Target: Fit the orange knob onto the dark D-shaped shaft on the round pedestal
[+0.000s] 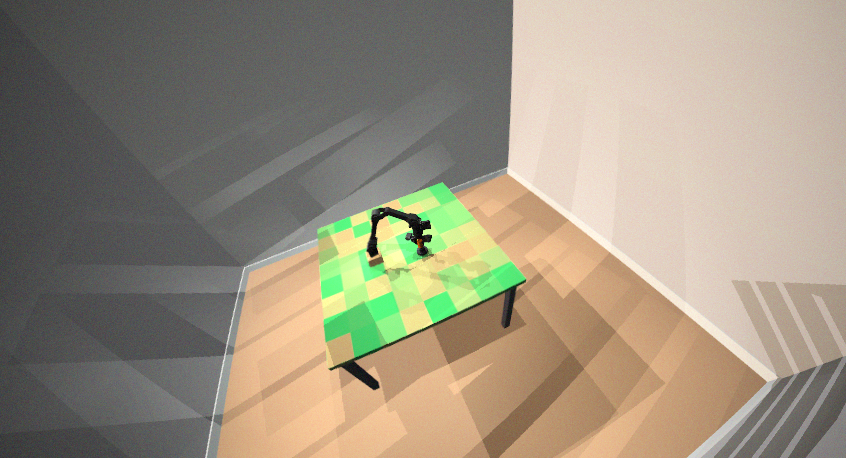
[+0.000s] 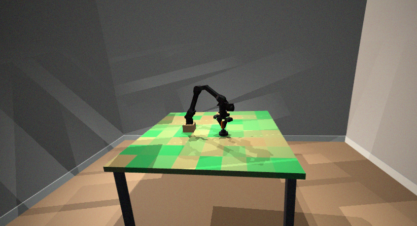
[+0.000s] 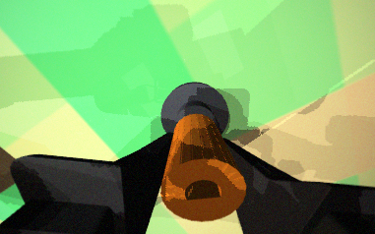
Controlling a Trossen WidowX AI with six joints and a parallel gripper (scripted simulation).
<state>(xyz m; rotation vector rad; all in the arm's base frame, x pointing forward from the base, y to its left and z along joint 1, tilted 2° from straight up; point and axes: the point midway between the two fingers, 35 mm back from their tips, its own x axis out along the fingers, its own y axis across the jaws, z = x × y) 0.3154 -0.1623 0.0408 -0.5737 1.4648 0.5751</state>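
Right now the orange knob is 20 mm above my gripper tip. Round my gripper tip: round pedestal 40 mm below.
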